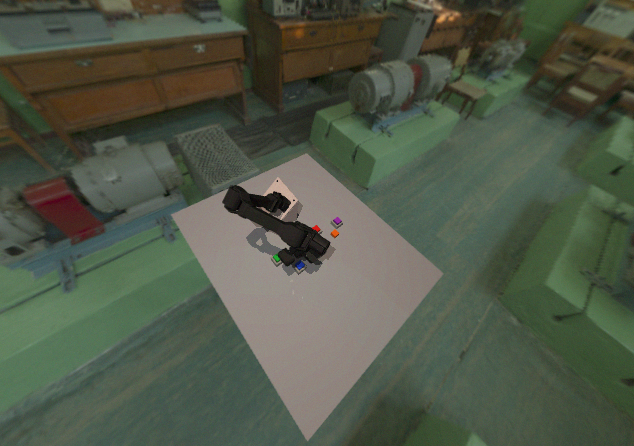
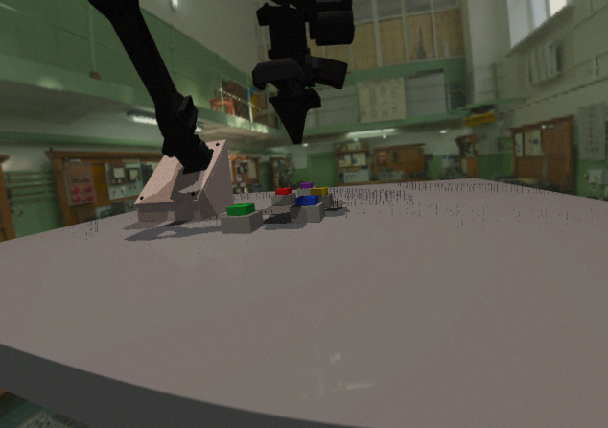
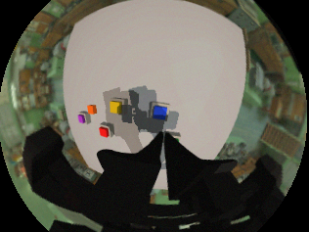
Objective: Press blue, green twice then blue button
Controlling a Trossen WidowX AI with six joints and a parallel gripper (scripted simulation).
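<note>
Now: the blue button 1 cm ahead of my gripper tip and 9 cm below it. The rest, counted from my gripper tip: green button 9 cm behind, 5 cm to the right, 9 cm below; then yellow button 1 cm ahead, 13 cm to the left, 9 cm below; then red button 9 cm behind, 20 cm to the left, 9 cm below.
</note>
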